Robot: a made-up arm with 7 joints.
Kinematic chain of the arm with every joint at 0, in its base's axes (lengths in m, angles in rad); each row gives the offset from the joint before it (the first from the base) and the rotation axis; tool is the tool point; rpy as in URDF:
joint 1: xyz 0 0 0.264 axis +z
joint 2: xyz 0 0 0 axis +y
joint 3: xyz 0 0 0.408 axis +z
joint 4: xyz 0.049 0 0 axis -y
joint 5: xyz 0.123 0 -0.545 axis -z
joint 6: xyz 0 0 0 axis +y
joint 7: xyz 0.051 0 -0.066 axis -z
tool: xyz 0 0 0 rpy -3.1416 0 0
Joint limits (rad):
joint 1: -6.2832..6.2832
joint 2: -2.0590..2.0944
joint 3: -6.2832..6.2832
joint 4: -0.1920..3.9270
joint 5: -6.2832..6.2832
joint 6: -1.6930..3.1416
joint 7: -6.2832..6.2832
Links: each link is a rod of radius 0.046 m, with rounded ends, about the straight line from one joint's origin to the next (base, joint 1, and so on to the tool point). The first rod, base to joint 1, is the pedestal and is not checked.
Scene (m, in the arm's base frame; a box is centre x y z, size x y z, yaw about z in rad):
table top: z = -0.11
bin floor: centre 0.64 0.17 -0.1 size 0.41 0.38 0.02 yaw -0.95
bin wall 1: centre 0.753 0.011 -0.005 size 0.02 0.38 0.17 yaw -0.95
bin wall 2: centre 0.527 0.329 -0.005 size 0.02 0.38 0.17 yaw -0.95
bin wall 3: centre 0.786 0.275 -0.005 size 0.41 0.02 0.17 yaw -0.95
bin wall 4: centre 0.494 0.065 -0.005 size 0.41 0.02 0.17 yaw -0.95
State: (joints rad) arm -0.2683 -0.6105 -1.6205 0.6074 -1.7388 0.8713 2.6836
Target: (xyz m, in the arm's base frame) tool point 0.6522 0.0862 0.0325
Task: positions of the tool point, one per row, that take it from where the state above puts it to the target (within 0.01 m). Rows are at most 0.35 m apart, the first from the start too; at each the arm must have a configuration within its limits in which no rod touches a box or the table.
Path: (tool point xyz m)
1: 0.0755 -0.5414 0.3161
2: 0.3513 -0.4592 0.3613
3: 0.5744 -0.2315 0.3305
4: 0.6522 0.0862 0.2338
5: 0.6598 0.0903 0.1357
6: 0.6522 0.0862 0.0325

